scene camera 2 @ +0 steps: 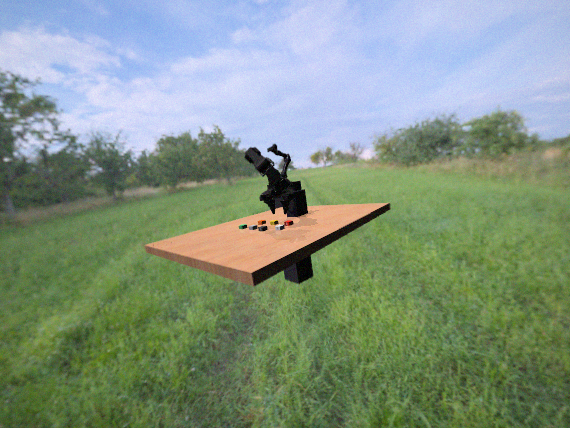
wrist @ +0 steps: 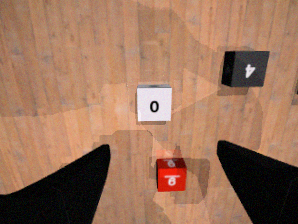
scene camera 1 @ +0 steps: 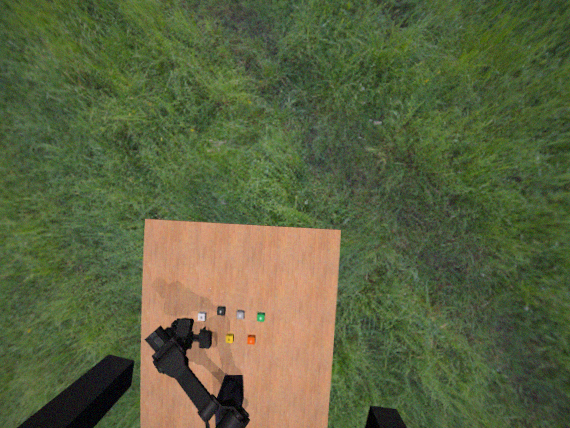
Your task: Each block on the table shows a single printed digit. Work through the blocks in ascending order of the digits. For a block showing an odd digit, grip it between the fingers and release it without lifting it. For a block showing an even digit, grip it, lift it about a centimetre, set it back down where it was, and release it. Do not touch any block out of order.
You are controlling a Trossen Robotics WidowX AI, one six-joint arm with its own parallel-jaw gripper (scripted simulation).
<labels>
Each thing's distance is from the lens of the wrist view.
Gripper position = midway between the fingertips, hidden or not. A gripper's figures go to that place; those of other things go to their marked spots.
gripper [wrist: 163, 148]: 0.11 m
red block [wrist: 171, 174]: 0.19 m
white block [wrist: 154, 101]: 0.15 m
The marked spots on the red block and the white block are 0.09 m apart.
</labels>
